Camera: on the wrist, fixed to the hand. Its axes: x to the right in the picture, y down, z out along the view.
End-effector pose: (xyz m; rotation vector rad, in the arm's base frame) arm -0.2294 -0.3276 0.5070 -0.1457 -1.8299 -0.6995
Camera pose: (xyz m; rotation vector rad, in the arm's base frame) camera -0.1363 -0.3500 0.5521 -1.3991 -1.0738 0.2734
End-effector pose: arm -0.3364 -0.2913 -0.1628 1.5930 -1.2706 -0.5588
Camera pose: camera -0.2706 -0.2602 -0.0860 0.1846 -1.8631 0.3908
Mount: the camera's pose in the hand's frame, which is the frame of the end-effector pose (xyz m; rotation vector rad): 0.0107 0.0388 -0.0979 -0.1529 0.0843 1.5423
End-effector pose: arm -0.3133 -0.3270 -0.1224 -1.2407 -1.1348 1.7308
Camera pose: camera -0.2248 -0.3072 -0.1770 1.9239 0.0328 -1.8657
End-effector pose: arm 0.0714 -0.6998 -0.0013 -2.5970 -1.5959 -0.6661
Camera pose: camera 0.0750 -0.7324 0.0994 -2.7571 0.6711 -0.6196
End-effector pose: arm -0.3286 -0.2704 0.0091 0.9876 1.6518 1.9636
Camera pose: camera -0.4011 -0.3393 0.0437 -1.6124 -0.3487 -1.7891
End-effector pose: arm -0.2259 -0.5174 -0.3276 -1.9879 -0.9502 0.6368
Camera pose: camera -0.1350 -0.5683 -0.3090 -2.5902 0.8345 1.2309
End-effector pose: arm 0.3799 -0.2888 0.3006 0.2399 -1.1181 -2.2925
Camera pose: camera 0.4257 -0.3789 0.2693 -0.4555 -0.6188 -0.9327
